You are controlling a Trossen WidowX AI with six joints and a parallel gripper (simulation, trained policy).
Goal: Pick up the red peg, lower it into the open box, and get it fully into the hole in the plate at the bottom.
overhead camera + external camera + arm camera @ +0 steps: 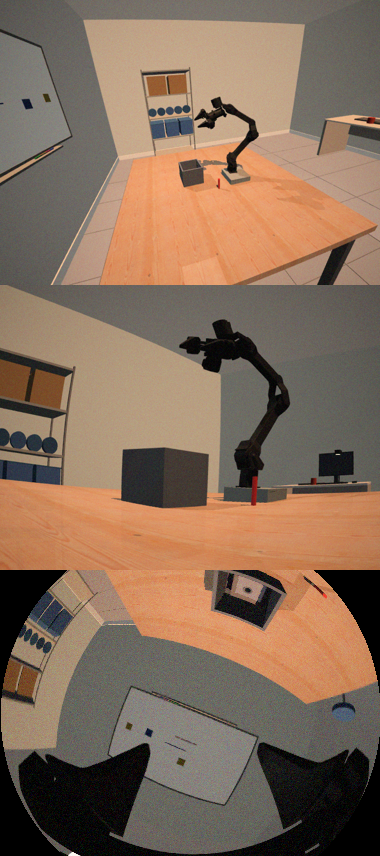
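My gripper tip is 420 mm above the red peg, 160 mm to the right of it and 110 mm past it. From my gripper tip the other things lie so: light plate (410 mm below, 70 mm ahead).
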